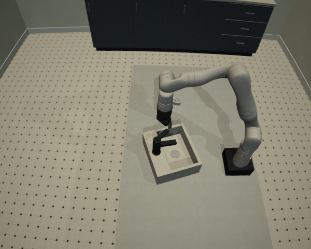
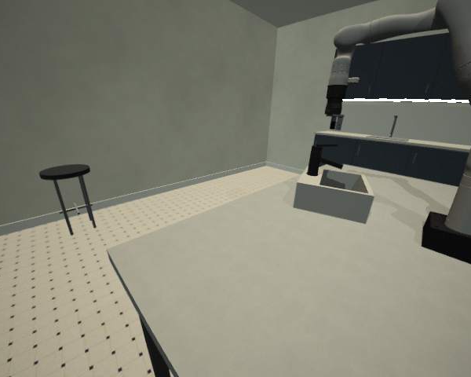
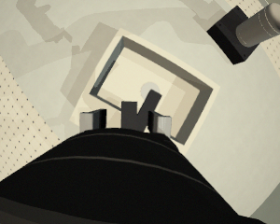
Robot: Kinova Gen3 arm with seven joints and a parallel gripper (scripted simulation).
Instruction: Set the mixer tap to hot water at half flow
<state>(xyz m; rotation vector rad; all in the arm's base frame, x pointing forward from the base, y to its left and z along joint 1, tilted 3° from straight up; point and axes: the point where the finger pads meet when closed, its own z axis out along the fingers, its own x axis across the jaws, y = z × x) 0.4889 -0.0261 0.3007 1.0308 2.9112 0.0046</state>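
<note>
My gripper is now 9 cm above the lever, 2 cm to the right of it and 1 cm short of it. Also, from my hand: sink basin (32 cm below, 6 cm behind, 1 cm to the left).
</note>
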